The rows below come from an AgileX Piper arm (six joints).
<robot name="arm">
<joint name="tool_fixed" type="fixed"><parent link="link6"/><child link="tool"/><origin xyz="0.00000 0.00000 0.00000" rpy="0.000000 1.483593 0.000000"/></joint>
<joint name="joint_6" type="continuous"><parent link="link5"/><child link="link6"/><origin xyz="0.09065 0.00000 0.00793" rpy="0.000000 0.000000 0.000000"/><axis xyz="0.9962 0 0.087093"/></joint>
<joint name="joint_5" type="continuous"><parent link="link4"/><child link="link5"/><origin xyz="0.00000 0.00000 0.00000" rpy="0.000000 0.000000 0.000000"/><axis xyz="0 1 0"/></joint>
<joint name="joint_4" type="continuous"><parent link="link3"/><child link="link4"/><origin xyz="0.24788 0.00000 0.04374" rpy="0.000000 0.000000 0.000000"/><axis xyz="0.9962 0 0.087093"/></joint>
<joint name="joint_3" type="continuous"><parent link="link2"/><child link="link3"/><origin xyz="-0.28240 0.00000 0.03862" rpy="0.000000 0.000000 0.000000"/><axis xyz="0 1 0"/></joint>
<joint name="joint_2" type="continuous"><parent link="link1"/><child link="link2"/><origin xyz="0.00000 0.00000 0.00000" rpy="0.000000 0.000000 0.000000"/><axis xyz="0 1 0"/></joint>
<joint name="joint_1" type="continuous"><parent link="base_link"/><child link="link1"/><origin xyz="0.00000 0.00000 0.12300" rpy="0.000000 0.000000 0.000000"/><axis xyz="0 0 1"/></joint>
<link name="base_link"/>
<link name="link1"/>
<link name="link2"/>
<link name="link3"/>
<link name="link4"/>
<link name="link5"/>
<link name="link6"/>
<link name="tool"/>
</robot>
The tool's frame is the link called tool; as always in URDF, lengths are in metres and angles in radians. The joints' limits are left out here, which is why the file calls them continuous.
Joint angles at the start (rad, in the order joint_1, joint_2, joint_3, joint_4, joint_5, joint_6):
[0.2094 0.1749 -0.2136 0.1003 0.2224 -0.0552]
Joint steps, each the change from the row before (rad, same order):
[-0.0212 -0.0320 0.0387 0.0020 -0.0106 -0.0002]
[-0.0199 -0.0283 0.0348 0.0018 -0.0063 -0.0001]
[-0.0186 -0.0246 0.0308 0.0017 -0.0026 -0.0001]
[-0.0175 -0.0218 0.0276 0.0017 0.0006 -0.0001]
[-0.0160 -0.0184 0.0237 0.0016 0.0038 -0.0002]
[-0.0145 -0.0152 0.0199 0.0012 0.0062 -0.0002]
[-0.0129 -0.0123 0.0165 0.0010 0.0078 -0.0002]
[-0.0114 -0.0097 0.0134 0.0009 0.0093 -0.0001]
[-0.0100 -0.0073 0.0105 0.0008 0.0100 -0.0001]
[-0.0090 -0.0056 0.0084 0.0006 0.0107 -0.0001]
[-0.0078 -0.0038 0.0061 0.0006 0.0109 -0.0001]
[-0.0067 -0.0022 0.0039 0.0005 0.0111 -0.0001]
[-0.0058 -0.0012 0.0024 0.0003 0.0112 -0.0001]
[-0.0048 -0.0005 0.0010 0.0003 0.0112 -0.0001]
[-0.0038 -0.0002 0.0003 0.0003 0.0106 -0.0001]
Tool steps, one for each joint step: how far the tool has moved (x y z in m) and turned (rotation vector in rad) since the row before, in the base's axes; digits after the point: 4 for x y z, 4 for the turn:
[-0.0019 -0.0018 -0.0100 0.0026 -0.0034 -0.0220]
[-0.0015 -0.0015 -0.0094 0.0017 0.0005 -0.0203]
[-0.0011 -0.0013 -0.0087 0.0010 0.0038 -0.0187]
[-0.0009 -0.0011 -0.0081 0.0007 0.0066 -0.0173]
[-0.0007 -0.0010 -0.0073 0.0002 0.0092 -0.0154]
[-0.0006 -0.0008 -0.0064 -0.0003 0.0109 -0.0137]
[-0.0004 -0.0007 -0.0056 -0.0004 0.0120 -0.0119]
[-0.0004 -0.0006 -0.0048 -0.0004 0.0130 -0.0103]
[-0.0003 -0.0005 -0.0040 -0.0003 0.0131 -0.0088]
[-0.0003 -0.0004 -0.0035 -0.0004 0.0134 -0.0077]
[-0.0002 -0.0003 -0.0028 -0.0003 0.0131 -0.0065]
[-0.0002 -0.0003 -0.0022 -0.0003 0.0127 -0.0054]
[-0.0002 -0.0002 -0.0017 -0.0004 0.0123 -0.0045]
[-0.0002 -0.0002 -0.0013 -0.0003 0.0116 -0.0035]
[-0.0002 -0.0001 -0.0010 -0.0002 0.0106 -0.0025]

